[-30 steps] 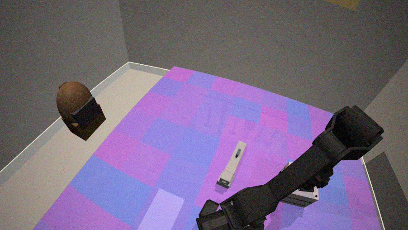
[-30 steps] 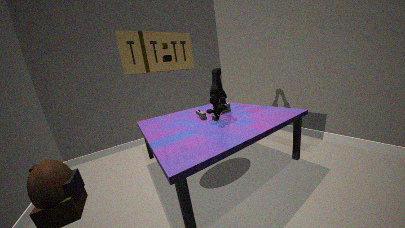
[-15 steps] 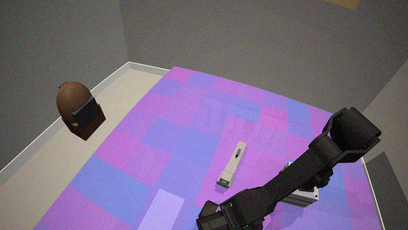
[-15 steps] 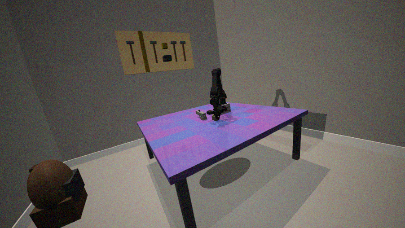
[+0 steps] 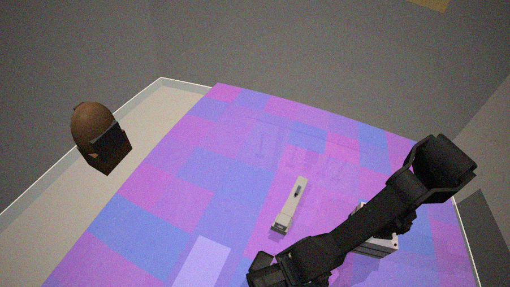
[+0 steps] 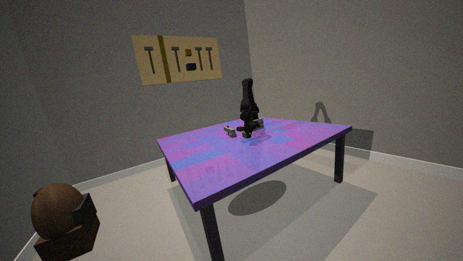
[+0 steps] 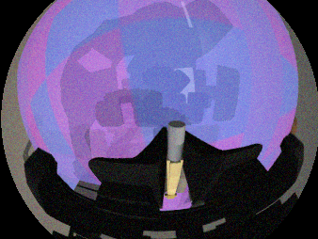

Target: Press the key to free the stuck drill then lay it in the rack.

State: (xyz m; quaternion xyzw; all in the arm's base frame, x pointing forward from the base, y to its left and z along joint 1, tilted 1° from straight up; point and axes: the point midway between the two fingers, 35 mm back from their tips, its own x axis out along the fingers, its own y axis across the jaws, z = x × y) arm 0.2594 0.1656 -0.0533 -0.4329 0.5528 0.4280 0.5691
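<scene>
My gripper tip is now 4 cm to the left of the drill, 3 cm below it and 1 cm past it. From my gripper tip the other things lie so: long grey block: 23 cm to the right, 3 cm above, 1 cm ahead; grooved grey rack: 5 cm to the right, 1 cm behind, 1 cm above; dark key: 26 cm to the right, 4 cm above.
</scene>
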